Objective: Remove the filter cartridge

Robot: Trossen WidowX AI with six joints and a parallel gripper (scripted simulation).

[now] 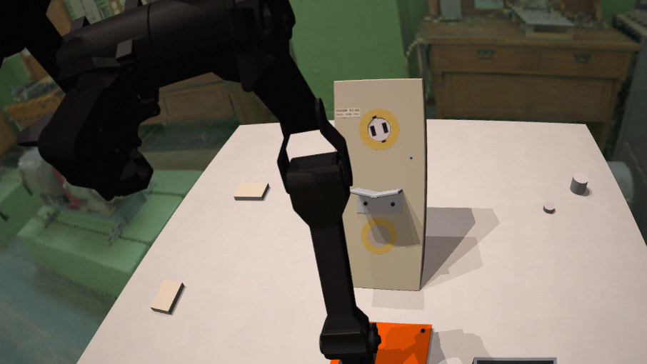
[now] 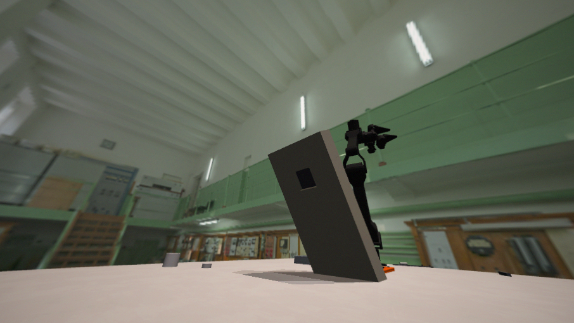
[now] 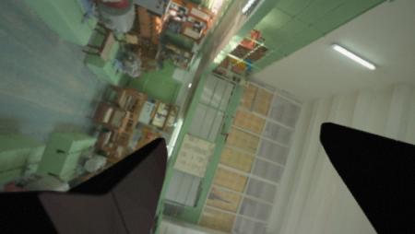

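Now: the round filter cartridge 520 mm ahead of my gripper tip, 200 mm to the right of it and 360 mm below it. The rest, counted from my gripper tip: grey tray 60 mm ahead, 460 mm to the right, 600 mm below; then grey bracket 420 mm ahead, 190 mm to the right, 450 mm below.
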